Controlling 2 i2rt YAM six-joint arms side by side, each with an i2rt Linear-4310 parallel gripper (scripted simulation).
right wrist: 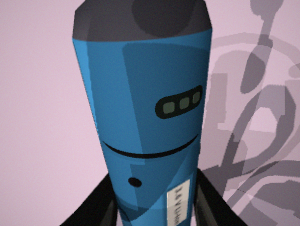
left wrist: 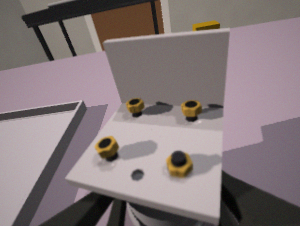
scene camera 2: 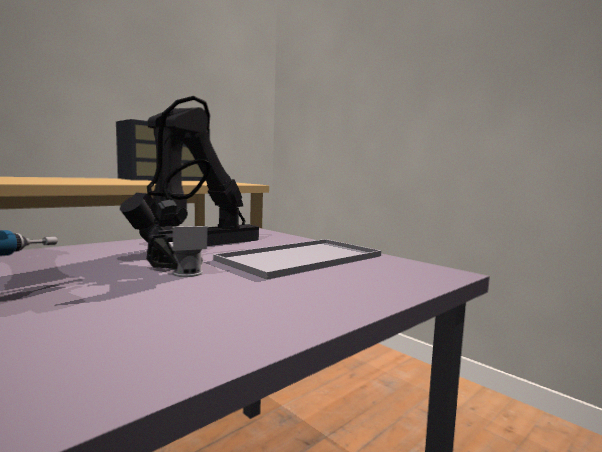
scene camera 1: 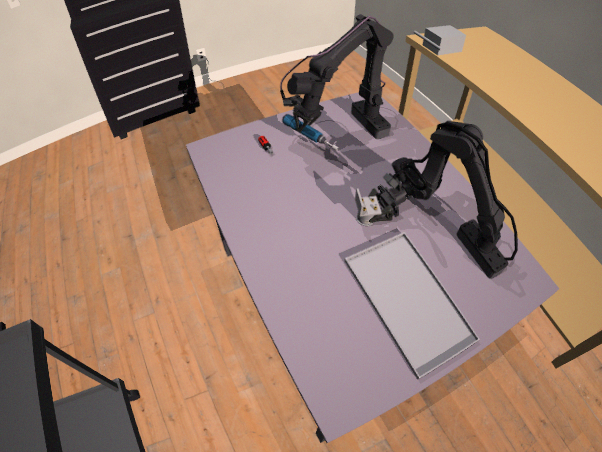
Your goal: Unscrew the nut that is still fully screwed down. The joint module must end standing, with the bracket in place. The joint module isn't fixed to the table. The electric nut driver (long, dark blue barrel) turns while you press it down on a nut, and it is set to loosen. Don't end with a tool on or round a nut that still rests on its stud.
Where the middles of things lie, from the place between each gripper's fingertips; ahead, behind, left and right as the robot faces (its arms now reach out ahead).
Scene:
Now: left hand 5 cm below the white L-shaped bracket [left wrist: 165,70]. Also, from my left hand: shallow tray [scene camera 1: 431,329] 32 cm to the left, 3 cm ahead, 2 cm below.
I see the white L-shaped bracket 38 cm to the left of my right hand [scene camera 1: 302,129], 5 cm behind it and 4 cm below it. From my right hand the other things lie so: shallow tray 70 cm to the left, 11 cm below, 2 cm behind.

